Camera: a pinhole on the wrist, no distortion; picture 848 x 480 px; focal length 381.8 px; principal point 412.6 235.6 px. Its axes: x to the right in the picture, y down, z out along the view. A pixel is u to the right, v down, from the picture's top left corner.
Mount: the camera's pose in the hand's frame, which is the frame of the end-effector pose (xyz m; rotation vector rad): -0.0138 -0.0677 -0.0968 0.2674 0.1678 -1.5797
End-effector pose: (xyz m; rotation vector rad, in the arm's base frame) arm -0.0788 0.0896 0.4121 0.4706 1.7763 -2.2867
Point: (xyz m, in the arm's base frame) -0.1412 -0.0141 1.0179
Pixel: 711 135
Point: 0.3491 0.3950 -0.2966
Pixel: behind the camera
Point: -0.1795 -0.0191 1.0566
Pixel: 725 159
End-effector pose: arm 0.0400 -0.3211 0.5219 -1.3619 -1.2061 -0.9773
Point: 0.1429 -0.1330 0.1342
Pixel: outside the picture
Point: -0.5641 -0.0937 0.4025
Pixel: 702 136
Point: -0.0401 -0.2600 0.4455
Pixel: 299 112
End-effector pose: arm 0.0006 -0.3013 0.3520 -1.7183 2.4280 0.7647
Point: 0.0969 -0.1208 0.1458
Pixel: 362 137
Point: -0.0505 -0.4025 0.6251
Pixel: behind the camera
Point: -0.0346 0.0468 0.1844
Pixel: 172 29
